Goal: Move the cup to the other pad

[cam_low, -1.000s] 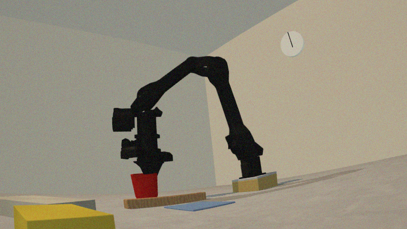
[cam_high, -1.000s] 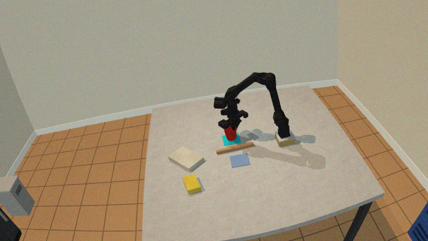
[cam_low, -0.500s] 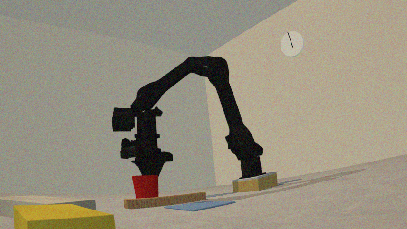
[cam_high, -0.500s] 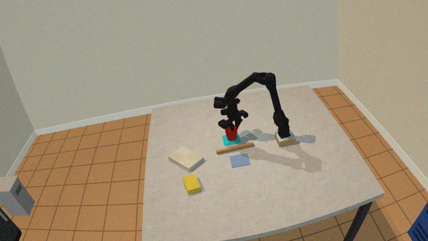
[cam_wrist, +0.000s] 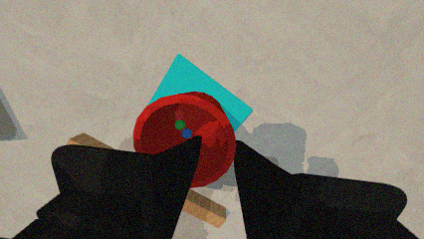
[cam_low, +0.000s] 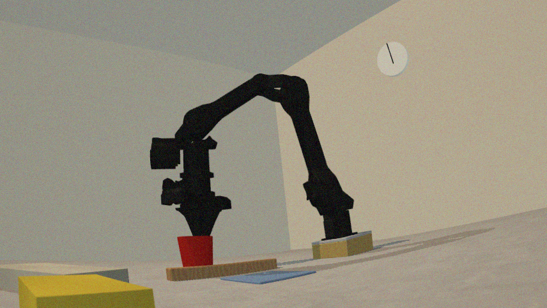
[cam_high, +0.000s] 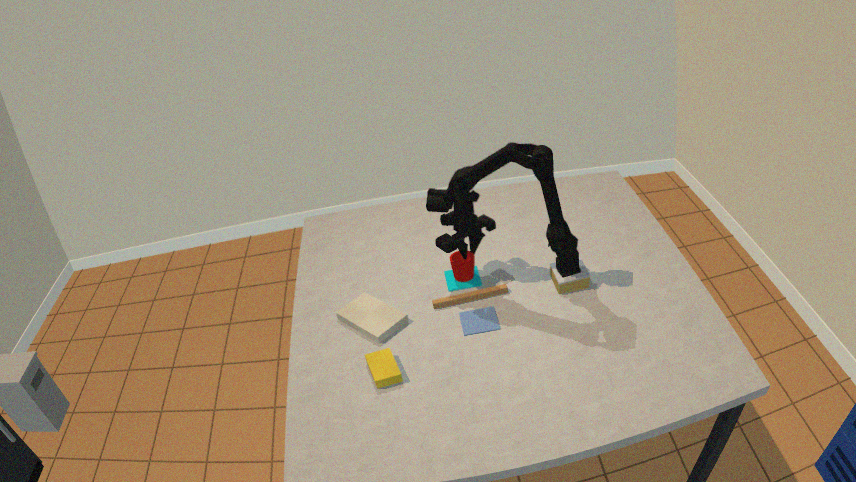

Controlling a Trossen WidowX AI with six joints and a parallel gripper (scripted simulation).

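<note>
The red cup is 2 cm below my gripper tip, 2 cm ahead of it and 1 cm to the left of it. Also, from my gripper tip: blue marble (5 cm below, 3 cm to the left, 2 cm ahead); green marble (5 cm below, 3 cm to the left, 3 cm ahead); cyan pad (7 cm below, 3 cm ahead, 2 cm to the left).
</note>
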